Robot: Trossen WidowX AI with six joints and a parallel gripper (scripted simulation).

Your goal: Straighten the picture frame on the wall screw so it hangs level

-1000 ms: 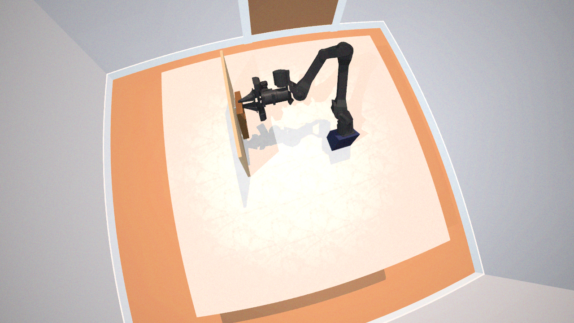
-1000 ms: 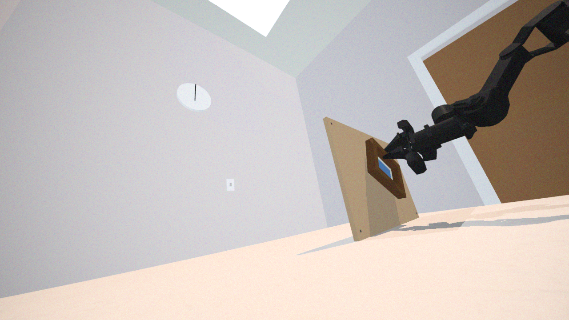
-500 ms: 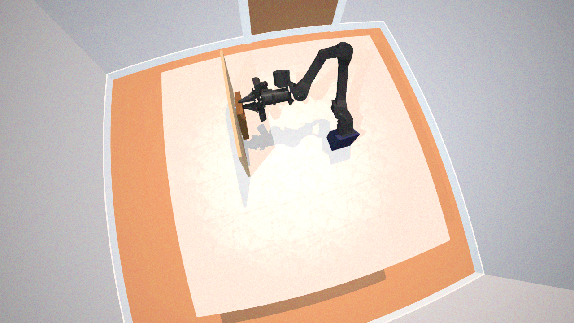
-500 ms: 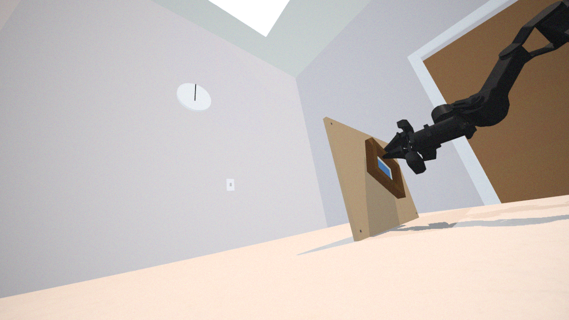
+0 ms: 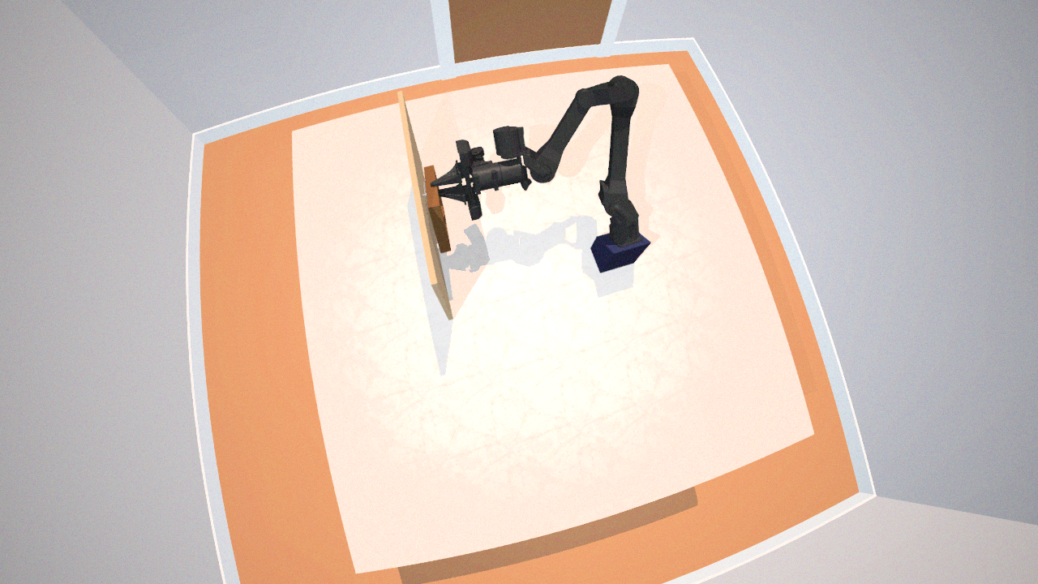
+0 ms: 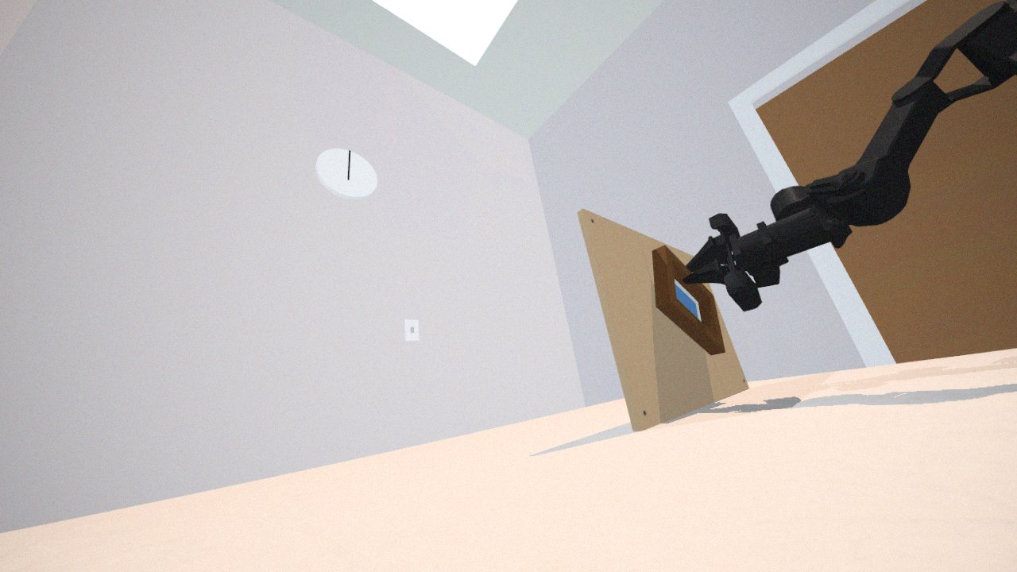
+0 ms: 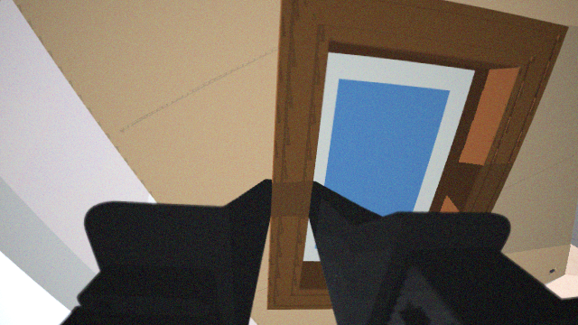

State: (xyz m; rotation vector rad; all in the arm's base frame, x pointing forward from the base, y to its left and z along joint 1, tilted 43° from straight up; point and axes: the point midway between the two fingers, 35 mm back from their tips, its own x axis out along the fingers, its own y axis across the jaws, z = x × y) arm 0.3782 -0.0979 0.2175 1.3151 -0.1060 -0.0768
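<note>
My gripper tip is now 10 mm short of the brown wooden picture frame, 20 mm to the right of it and 50 mm above it. The rest, counted from my gripper tip: tan wall board 20 mm ahead, 10 mm to the left, 70 mm below.
</note>
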